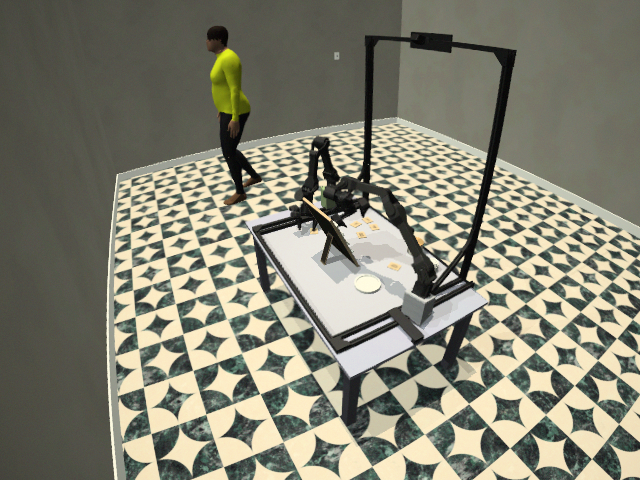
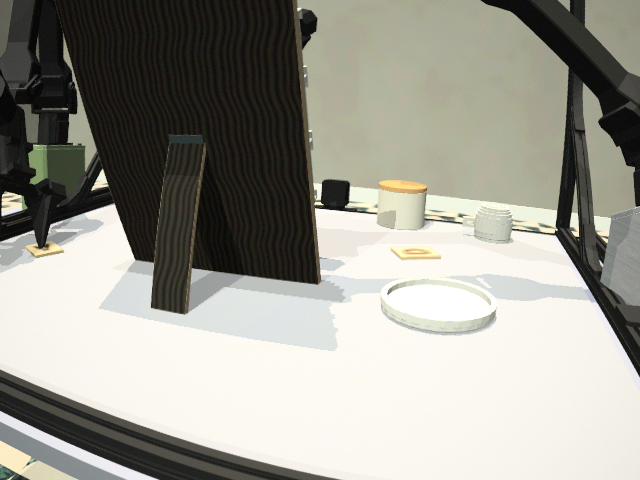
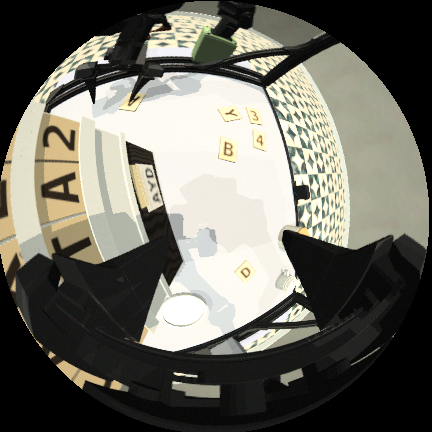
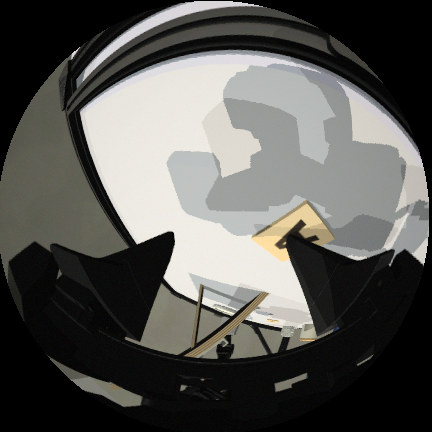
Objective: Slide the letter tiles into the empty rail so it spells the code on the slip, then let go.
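Where they show: left gripper, fingertip midpoint: (image 1: 354, 222) (image 3: 226, 239); right gripper, fingertip midpoint: (image 1: 306, 230) (image 2: 20, 244) (image 3: 111, 101) (image 4: 232, 239); left arm's base, origin of the base link: (image 1: 420, 293); right arm's base, origin of the base link: (image 2: 51, 144) (image 3: 220, 33).
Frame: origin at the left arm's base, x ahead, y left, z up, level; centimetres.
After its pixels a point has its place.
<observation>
An A tile (image 4: 272, 237) @(x 78.1, y -12.5, z -11.6 cm) (image 3: 137, 106) @(x 75.6, y -14.7, z -11.7 cm) (image 2: 51, 253) @(x 75.9, y -12.4, z -11.8 cm) (image 1: 314, 231) @(x 77.4, y -13.9, z -11.6 cm) lies flat on the table at the far left. My right gripper (image 4: 232, 239) @(x 79.4, y -9.7, z -9.8 cm) (image 3: 111, 101) @(x 79.4, y -9.7, z -9.8 cm) is open and low, with one finger over that tile and the other beyond its edge. Tiles Y (image 3: 230, 113) @(x 65.5, y -35.9, z -11.6 cm), 3 (image 3: 254, 116) @(x 63.3, y -44.0, z -11.6 cm), 4 (image 3: 259, 139) @(x 56.0, y -40.9, z -11.6 cm), B (image 3: 228, 149) @(x 56.1, y -29.6, z -11.5 cm) (image 1: 360, 235) @(x 56.0, y -28.6, z -11.5 cm) and D (image 3: 245, 272) @(x 26.1, y -19.6, z -11.6 cm) (image 2: 415, 252) @(x 26.4, y -19.2, z -11.6 cm) (image 1: 393, 266) @(x 26.4, y -19.0, z -11.6 cm) lie loose. A slip (image 3: 153, 187) @(x 55.2, y -10.7, z -9.4 cm) reads "AYD", partly hidden. A rail beside it (image 3: 110, 185) @(x 56.8, y -6.3, z 0.5 cm) shows no tile. My left gripper (image 3: 226, 239) @(x 47.5, y -13.2, z 7.5 cm) (image 1: 354, 218) @(x 47.5, y -13.2, z 7.5 cm) is open and empty, above the table near the rails.
The leaning board (image 2: 206, 77) @(x 50.4, y 1.8, z 10.0 cm) (image 1: 336, 240) @(x 49.3, y -2.2, z 1.5 cm) has a rear strut; another rail holds tiles 2 (image 3: 59, 137) @(x 61.8, y -4.8, z 6.8 cm), A and T. A round dish (image 2: 438, 325) @(x 28.8, y 5.8, z -11.0 cm), a lidded jar (image 2: 401, 209) @(x 26.3, y -33.3, z -8.6 cm), a mug (image 2: 493, 223) @(x 12.3, y -27.6, z -8.9 cm) and a green box (image 3: 215, 47) @(x 86.9, y -39.0, z -3.1 cm) stand around. A person (image 1: 227, 82) is beyond the table.
</observation>
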